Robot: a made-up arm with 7 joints. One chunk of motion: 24 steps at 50 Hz.
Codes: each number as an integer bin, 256 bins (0 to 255) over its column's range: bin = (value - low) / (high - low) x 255, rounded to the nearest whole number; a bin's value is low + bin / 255 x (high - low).
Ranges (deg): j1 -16..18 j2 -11..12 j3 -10..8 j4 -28..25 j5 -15..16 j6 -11..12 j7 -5..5
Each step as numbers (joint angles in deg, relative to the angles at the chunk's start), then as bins.
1 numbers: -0.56 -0.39 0.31 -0.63 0.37 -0.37 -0.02
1 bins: 116 118 146 132 126 118 127
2 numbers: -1.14 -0.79 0.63 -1.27 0.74 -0.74 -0.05
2 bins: 111 113 151 129 129 114 126
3 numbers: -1.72 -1.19 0.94 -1.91 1.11 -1.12 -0.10
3 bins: 107 109 155 126 133 110 125
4 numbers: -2.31 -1.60 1.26 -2.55 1.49 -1.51 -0.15
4 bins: 103 104 160 122 136 105 124
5 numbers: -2.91 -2.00 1.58 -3.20 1.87 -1.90 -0.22
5 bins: 98 100 164 119 139 101 122
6 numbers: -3.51 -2.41 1.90 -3.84 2.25 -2.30 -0.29
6 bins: 94 95 169 116 142 96 120
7 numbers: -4.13 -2.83 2.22 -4.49 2.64 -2.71 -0.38
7 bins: 89 91 173 113 145 92 118
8 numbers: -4.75 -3.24 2.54 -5.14 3.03 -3.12 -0.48
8 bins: 84 86 178 110 148 87 115
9 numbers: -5.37 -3.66 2.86 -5.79 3.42 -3.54 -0.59
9 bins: 80 81 182 107 152 83 112
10 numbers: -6.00 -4.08 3.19 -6.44 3.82 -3.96 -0.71
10 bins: 75 77 187 104 155 78 109
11 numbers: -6.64 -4.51 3.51 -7.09 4.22 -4.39 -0.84
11 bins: 70 72 191 101 158 73 106
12 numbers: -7.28 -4.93 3.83 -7.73 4.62 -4.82 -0.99
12 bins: 65 67 196 98 161 69 102
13 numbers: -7.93 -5.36 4.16 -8.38 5.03 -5.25 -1.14
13 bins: 61 63 201 94 165 64 98
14 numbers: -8.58 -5.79 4.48 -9.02 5.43 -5.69 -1.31
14 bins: 56 58 205 91 168 59 94
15 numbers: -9.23 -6.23 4.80 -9.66 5.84 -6.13 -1.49
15 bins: 51 53 210 88 171 54 90
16 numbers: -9.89 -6.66 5.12 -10.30 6.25 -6.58 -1.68
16 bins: 46 48 214 85 175 49 85
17 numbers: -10.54 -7.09 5.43 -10.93 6.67 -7.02 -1.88
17 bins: 41 43 219 82 178 44 80
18 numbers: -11.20 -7.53 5.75 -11.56 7.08 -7.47 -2.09
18 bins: 36 38 223 79 182 39 74
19 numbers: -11.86 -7.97 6.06 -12.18 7.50 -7.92 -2.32
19 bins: 31 34 228 76 185 34 68
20 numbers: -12.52 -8.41 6.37 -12.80 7.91 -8.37 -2.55
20 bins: 26 29 232 73 188 29 62
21 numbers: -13.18 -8.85 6.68 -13.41 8.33 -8.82 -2.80
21 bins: 21 24 236 70 192 24 56
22 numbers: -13.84 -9.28 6.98 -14.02 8.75 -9.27 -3.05
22 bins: 16 19 241 67 195 19 50
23 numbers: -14.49 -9.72 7.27 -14.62 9.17 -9.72 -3.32
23 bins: 11 14 245 64 199 14 43
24 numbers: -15.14 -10.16 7.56 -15.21 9.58 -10.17 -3.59
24 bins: 6 9 249 62 202 9 36
